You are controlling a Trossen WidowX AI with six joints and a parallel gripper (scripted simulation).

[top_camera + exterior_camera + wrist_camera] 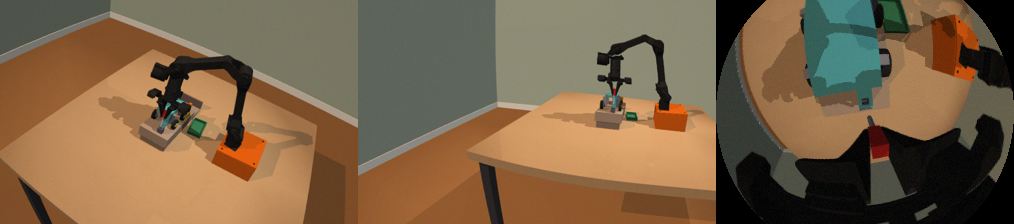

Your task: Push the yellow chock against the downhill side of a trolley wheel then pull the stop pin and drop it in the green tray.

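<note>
The green tray is 60 mm behind my gripper tip, 230 mm to the right of it and 180 mm below it. Round my gripper tip: teal-topped trolley 40 mm ahead, 110 mm to the right, 60 mm below; red-headed stop pin right at my gripper tip; ramp block 40 mm ahead, 110 mm to the right, 130 mm below.
</note>
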